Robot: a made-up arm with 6 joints. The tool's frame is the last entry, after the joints.
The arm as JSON. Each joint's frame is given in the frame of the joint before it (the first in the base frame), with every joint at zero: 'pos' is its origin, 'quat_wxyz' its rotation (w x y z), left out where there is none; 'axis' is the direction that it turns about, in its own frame. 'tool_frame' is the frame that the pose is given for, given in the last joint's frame.
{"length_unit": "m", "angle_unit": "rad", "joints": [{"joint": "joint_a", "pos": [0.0, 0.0, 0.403], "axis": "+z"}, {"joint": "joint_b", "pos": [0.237, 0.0, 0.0], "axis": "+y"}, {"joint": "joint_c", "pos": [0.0, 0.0, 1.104], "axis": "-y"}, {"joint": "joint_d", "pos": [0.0, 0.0, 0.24], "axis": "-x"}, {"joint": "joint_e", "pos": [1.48, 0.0, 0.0], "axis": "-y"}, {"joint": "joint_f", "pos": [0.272, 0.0, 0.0], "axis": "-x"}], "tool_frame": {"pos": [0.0, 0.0, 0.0]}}
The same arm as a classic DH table. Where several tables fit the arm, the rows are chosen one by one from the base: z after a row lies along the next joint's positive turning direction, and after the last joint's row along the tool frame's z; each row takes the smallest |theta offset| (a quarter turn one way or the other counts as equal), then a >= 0, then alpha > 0; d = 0 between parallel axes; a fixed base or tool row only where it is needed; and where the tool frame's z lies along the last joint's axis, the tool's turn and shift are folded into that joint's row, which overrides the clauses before.
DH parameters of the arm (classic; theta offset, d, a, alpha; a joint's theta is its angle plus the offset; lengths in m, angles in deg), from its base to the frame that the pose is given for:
joint_a: 0.00 0.4030 0.2370 -90.00
joint_b: -90.00 0.0000 1.1040 180.00
joint_c: 0.00 0.0000 0.2400 -90.00
joint_d: 0.00 -1.4800 0.0000 90.00
joint_e: 0.00 0.0000 0.0000 -90.00
joint_f: 90.00 -0.2720 0.0000 90.00
tool (fixed): -90.00 0.0000 0.0000 0.00

